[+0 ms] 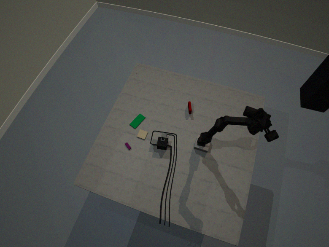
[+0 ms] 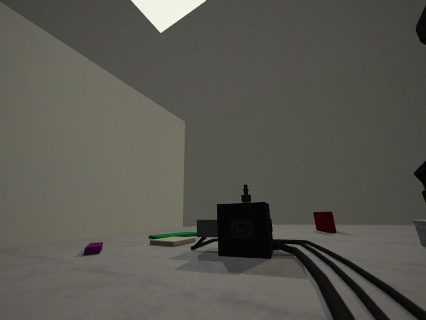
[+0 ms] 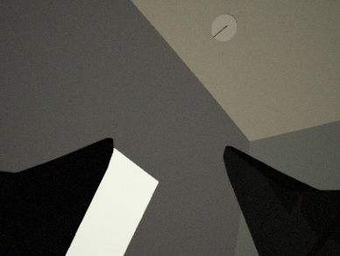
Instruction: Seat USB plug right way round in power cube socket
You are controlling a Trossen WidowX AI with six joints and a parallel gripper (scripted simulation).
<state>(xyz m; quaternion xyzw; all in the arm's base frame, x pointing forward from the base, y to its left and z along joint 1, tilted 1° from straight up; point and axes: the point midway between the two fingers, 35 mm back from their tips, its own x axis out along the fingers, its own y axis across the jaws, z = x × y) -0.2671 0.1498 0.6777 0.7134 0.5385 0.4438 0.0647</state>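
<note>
Now: the USB plug 650 mm below my gripper tip, 570 mm ahead of it and 110 mm to the right of it. Round my gripper tip: purple block (840 mm ahead, 740 mm below); beige tile (760 mm ahead, 740 mm below, 130 mm to the right); red block (710 mm below, 470 mm to the right, 420 mm ahead).
</note>
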